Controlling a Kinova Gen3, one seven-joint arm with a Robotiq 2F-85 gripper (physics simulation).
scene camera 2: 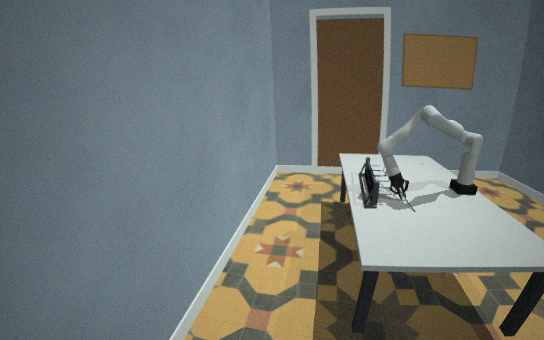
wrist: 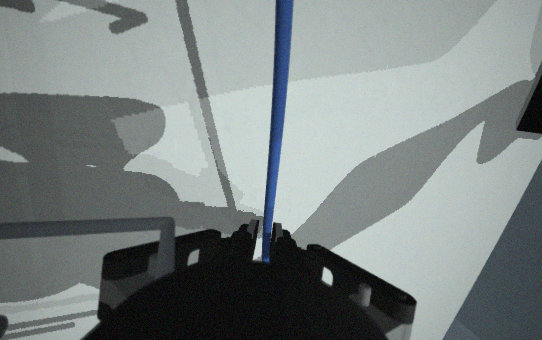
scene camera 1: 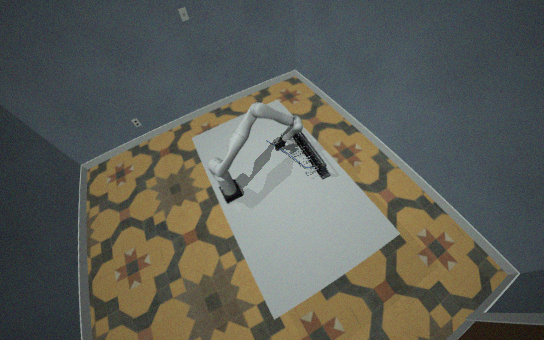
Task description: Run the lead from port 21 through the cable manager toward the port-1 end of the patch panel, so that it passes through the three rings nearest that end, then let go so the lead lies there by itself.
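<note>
The blue lead runs slantwise in front of the patch panel, and its free end sticks out past the fingers. My gripper is shut on the lead, its fingertips close on both sides of it, low over the table on the robot's side of the panel. The cable manager's thin rings stick out from the panel; a grey ring bar is left of the fingers in the wrist view. Port numbers and which rings hold the lead cannot be made out.
The white table carries the panel along one long edge and the arm's black base near the opposite edge. The other rings stand in a row along the panel, close beside my gripper. Arm shadows cross the table.
</note>
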